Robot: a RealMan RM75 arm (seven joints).
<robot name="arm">
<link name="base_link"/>
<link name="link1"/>
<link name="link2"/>
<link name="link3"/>
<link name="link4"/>
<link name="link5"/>
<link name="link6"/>
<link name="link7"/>
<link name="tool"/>
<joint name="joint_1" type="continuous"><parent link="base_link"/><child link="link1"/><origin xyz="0 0 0.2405"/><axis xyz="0 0 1"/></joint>
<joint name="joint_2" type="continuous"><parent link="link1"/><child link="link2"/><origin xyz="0 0 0"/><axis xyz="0 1 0"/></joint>
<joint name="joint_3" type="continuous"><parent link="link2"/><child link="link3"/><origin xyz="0 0 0.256"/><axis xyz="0 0 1"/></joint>
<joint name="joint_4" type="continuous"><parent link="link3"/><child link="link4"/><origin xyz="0 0 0"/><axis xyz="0 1 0"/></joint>
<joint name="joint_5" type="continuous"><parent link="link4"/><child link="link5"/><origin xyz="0 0 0.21"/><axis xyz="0 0 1"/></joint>
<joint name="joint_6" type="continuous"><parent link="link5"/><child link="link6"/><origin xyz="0 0 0"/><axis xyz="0 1 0"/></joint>
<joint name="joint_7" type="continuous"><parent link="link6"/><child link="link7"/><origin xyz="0 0 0.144"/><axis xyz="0 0 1"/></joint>
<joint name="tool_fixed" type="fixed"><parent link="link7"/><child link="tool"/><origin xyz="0 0 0"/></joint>
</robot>
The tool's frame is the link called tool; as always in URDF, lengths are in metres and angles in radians. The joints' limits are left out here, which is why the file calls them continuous.
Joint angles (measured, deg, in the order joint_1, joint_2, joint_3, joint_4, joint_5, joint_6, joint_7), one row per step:
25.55, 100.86, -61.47, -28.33, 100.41, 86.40, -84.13
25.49, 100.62, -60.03, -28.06, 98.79, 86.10, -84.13
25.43, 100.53, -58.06, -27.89, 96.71, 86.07, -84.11
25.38, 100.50, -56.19, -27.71, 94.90, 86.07, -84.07
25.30, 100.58, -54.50, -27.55, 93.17, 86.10, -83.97
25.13, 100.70, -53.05, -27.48, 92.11, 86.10, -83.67
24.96, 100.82, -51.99, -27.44, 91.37, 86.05, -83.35
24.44, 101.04, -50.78, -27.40, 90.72, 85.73, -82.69
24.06, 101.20, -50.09, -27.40, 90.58, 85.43, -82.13
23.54, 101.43, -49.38, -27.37, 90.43, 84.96, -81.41
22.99, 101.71, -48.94, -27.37, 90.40, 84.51, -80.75
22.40, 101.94, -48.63, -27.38, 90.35, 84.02, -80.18
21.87, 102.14, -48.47, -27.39, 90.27, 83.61, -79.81
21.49, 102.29, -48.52, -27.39, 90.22, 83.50, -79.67
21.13, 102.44, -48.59, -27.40, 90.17, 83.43, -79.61
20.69, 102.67, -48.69, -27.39, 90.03, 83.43, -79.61
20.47, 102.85, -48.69, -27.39, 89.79, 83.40, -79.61
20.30, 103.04, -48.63, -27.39, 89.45, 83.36, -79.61
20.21, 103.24, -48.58, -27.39, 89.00, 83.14, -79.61
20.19, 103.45, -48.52, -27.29, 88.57, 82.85, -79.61
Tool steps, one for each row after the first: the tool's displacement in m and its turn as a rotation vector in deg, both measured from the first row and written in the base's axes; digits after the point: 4 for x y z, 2 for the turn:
0.0047, -0.0001, 0.0031, 0.43, -0.88, -0.86
0.0091, -0.0006, 0.0060, 0.81, -1.64, -1.61
0.0129, -0.0011, 0.0086, 1.20, -2.13, -2.34
0.0163, -0.0022, 0.0099, 1.39, -2.49, -3.08
0.0190, -0.0031, 0.0114, 1.75, -2.35, -3.93
0.0212, -0.0039, 0.0123, 2.02, -2.17, -4.69
0.0257, -0.0062, 0.0132, 2.45, -1.70, -6.26
0.0285, -0.0075, 0.0139, 2.84, -1.20, -7.41
0.0323, -0.0095, 0.0141, 3.24, -0.60, -8.97
0.0359, -0.0119, 0.0134, 3.48, -0.03, -10.40
0.0399, -0.0145, 0.0128, 3.69, 0.35, -11.80
0.0434, -0.0172, 0.0118, 3.80, 0.54, -12.92
0.0455, -0.0195, 0.0105, 3.67, 0.63, -13.47
0.0473, -0.0218, 0.0091, 3.53, 0.68, -13.90
0.0494, -0.0250, 0.0068, 3.24, 0.73, -14.35
0.0506, -0.0267, 0.0050, 3.02, 0.69, -14.61
0.0517, -0.0283, 0.0032, 2.78, 0.61, -14.86
0.0527, -0.0292, 0.0012, 2.56, 0.37, -15.14
0.0537, -0.0298, -0.0011, 2.36, 0.17, -15.48

